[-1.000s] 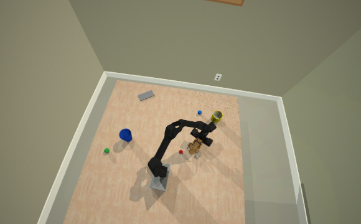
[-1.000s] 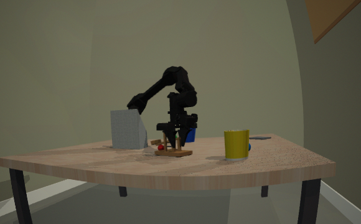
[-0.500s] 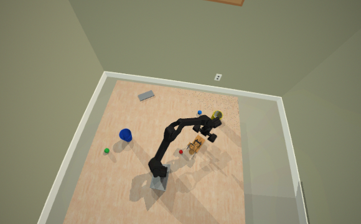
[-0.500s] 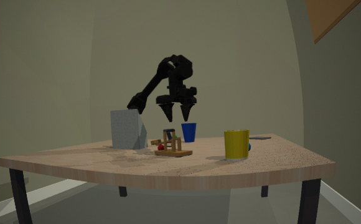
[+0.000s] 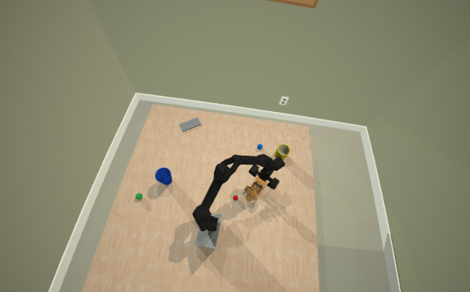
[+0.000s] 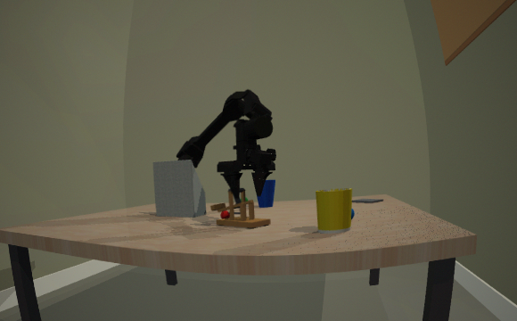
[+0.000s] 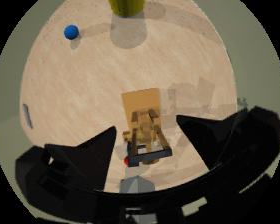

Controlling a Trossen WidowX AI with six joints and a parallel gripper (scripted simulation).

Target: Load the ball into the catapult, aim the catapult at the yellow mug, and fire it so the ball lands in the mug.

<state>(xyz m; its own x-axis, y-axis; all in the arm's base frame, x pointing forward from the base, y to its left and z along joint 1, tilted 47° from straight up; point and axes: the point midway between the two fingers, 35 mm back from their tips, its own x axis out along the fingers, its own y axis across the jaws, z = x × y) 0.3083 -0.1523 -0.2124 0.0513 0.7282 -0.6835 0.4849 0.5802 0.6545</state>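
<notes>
Now: gripper tip 110 mm past the red ball, 150 mm to the right of it and 70 mm above it. From my gripper tip the other things lie so: yellow mug (240 mm ahead, 140 mm to the right, 50 mm below); blue ball (280 mm ahead, 10 mm to the left, 60 mm below); wooden catapult (50 mm behind, 50 mm to the left, 30 mm below).
</notes>
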